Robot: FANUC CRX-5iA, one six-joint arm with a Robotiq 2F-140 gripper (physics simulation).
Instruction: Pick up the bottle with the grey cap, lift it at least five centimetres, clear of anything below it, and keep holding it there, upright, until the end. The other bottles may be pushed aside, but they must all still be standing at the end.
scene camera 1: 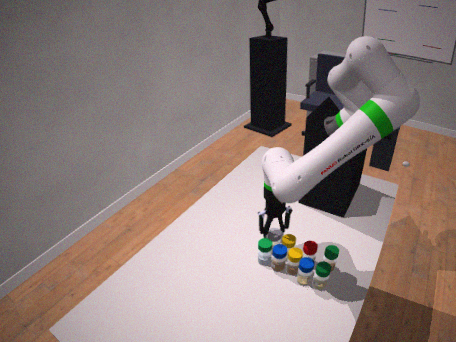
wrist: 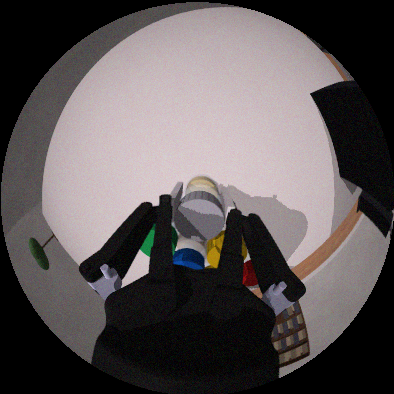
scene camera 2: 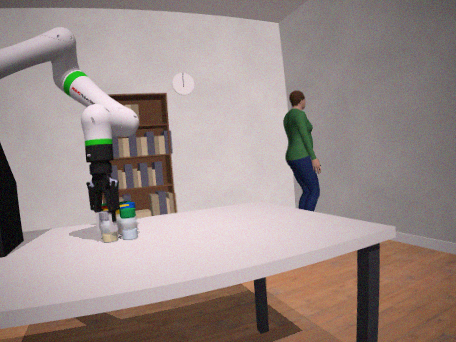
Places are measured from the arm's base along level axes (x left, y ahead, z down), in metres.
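Where they show: gripper, between the fingertips: (scene camera 1: 273, 242) (wrist: 200, 192) (scene camera 2: 107, 230).
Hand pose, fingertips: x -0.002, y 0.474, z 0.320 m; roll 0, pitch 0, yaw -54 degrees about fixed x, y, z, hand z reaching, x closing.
Things, the pixels of their top centre, and the offset from my fingertips. Level surfaces: height alone.
- bottle with the grey cap, centre of its top: (wrist: 198, 222) (scene camera 2: 106, 211) (scene camera 1: 274, 232) dx +0.007, dy +0.005, dz -0.066 m
- white table, height of its surface: dz +0.039 m
- green-capped bottle, centre of its top: (wrist: 154, 245) (scene camera 2: 127, 209) (scene camera 1: 265, 242) dx +0.013, dy +0.075, dz -0.066 m
- blue-capped bottle, centre of its top: (wrist: 185, 271) (scene camera 1: 279, 249) dx +0.076, dy +0.067, dz -0.066 m
- yellow-capped bottle, centre of its top: (wrist: 227, 256) (scene camera 1: 289, 238) dx +0.073, dy +0.000, dz -0.066 m
The bottle with the grey cap (scene camera 1: 275, 235) (scene camera 2: 109, 232) (wrist: 201, 215) stands upright on the white table (scene camera 1: 175, 280) (scene camera 2: 250, 250) (wrist: 200, 100), with pale yellow contents at its bottom. My gripper (scene camera 1: 274, 233) (scene camera 2: 105, 216) (wrist: 200, 192) points down and is shut on its cap, one finger pad on each side. In scene camera 1 the fingers partly hide the cap. A green-capped bottle (scene camera 1: 265, 251) (scene camera 2: 128, 227) (wrist: 159, 241) stands close beside it. A blue-capped bottle (scene camera 1: 279, 256) (wrist: 189, 258) and a yellow-capped bottle (scene camera 1: 288, 241) (wrist: 227, 249) stand near it too.
Further bottles stand upright in the group: another yellow-capped one (scene camera 1: 295, 257), a red-capped one (scene camera 1: 310, 248), another blue-capped one (scene camera 1: 306, 267) and two dark-green-capped ones (scene camera 1: 331, 253) (scene camera 1: 323, 272). The arm's black pedestal (scene camera 1: 332, 185) (wrist: 355, 135) stands behind.
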